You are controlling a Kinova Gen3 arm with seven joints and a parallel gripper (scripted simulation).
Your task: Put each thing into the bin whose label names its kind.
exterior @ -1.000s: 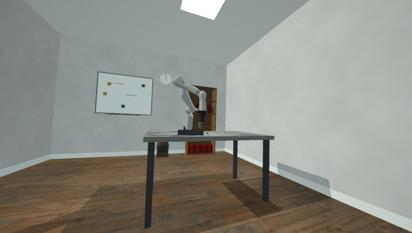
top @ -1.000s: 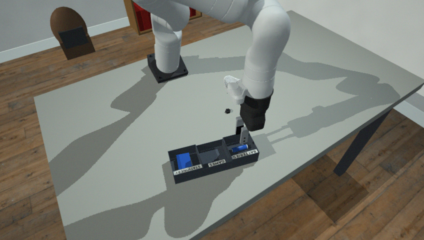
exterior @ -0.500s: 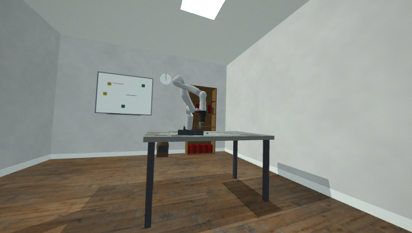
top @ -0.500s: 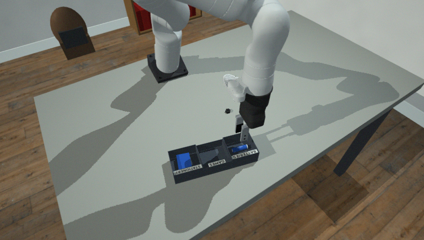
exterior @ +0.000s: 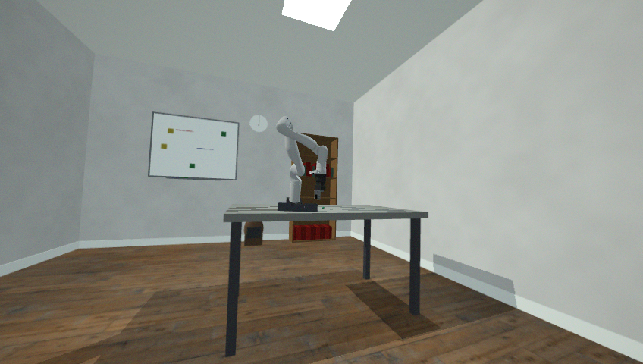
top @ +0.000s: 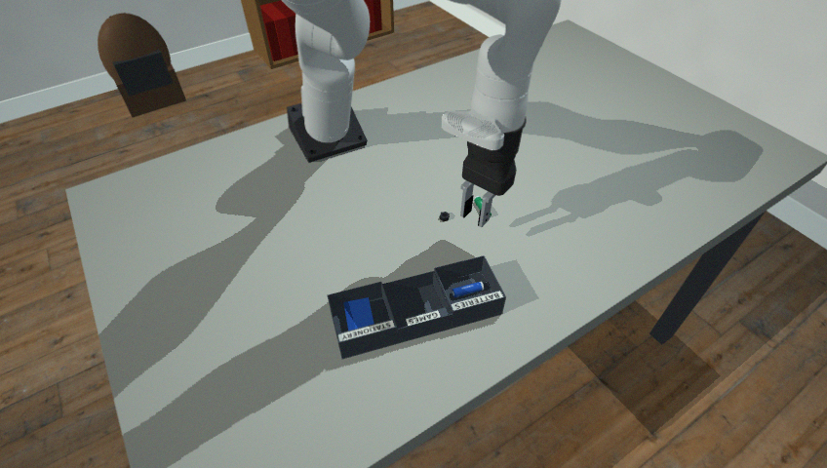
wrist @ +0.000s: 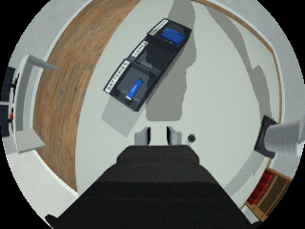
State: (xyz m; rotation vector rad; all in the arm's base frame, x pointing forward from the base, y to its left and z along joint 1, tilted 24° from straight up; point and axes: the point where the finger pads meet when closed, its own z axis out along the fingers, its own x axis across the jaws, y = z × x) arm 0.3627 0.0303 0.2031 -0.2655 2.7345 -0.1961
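My hand is 80 mm to the right of the green battery, 80 mm above it and 50 mm past it. Also, from my hand: blue battery: 80 mm to the right, 70 mm below, 70 mm ahead; then black piece: 80 mm below, 80 mm behind, 10 mm to the left; then small white thing: 230 mm to the right, 70 mm below.
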